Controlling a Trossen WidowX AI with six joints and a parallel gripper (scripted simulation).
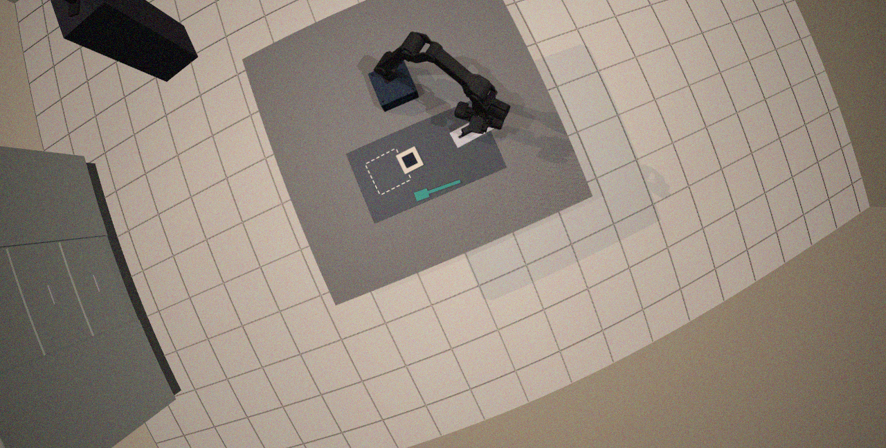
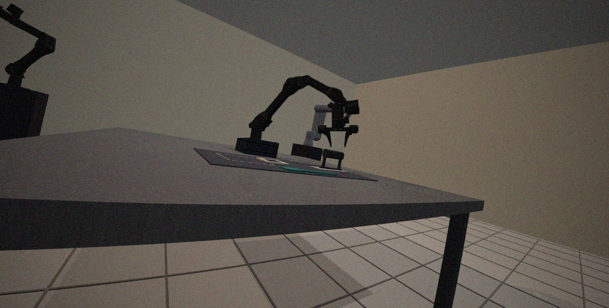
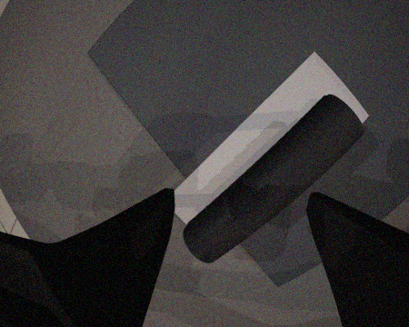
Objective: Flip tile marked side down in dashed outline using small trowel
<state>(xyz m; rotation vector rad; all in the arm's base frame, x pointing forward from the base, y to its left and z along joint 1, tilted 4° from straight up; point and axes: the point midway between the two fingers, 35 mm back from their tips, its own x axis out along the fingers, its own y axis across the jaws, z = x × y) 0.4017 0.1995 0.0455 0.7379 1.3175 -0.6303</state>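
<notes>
Right now my gripper tip is 7 cm above the dark-handled trowel, 3 cm to the left of it and 1 cm past it. The rest, counted from my gripper tip: teal trowel 30 cm to the right, 12 cm ahead, 10 cm below; tile 32 cm to the right, 10 cm below, 5 cm behind; dark mat 26 cm to the right, 13 cm below, 1 cm behind.
</notes>
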